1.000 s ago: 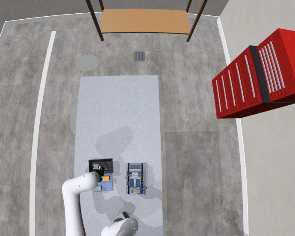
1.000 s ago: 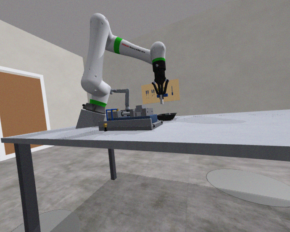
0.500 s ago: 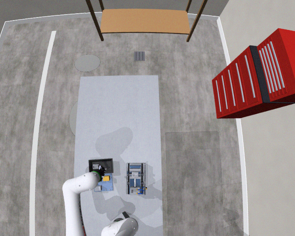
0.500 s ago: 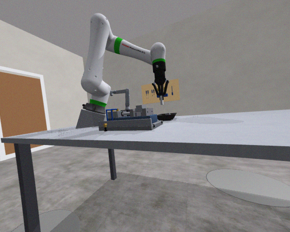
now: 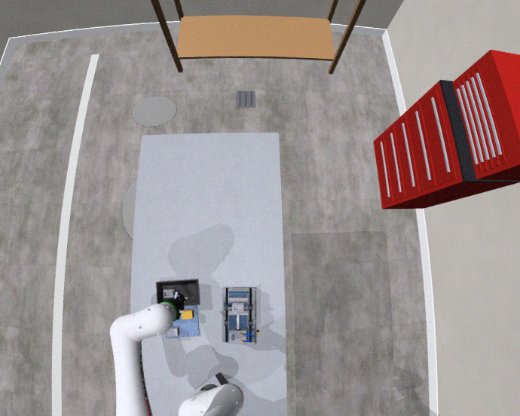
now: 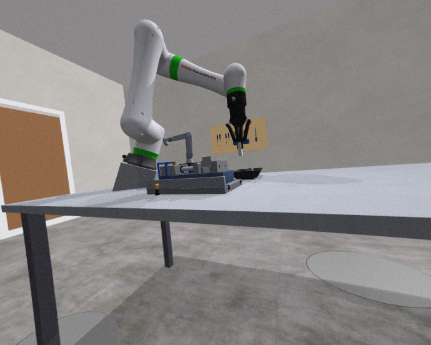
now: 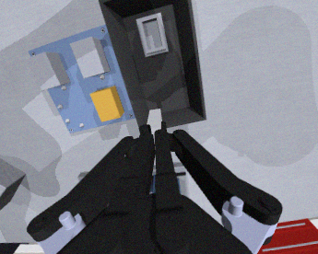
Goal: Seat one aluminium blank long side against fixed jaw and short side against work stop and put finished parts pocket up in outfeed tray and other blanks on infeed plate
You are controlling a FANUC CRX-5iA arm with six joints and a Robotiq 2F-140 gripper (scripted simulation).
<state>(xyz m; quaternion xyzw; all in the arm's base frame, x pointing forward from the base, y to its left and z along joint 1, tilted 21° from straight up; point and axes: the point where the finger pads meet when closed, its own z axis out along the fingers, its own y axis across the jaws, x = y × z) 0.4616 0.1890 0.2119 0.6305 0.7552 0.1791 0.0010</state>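
My gripper is now 10 mm short of the black work stop rod, 230 mm to the left of it and 60 mm above it. Round my hand: blue infeed plate 160 mm behind, 20 mm to the left, 150 mm below; then hose-end block 140 mm behind, 310 mm to the right, 70 mm below; then brass blank 100 mm behind, 10 mm to the right, 120 mm below.
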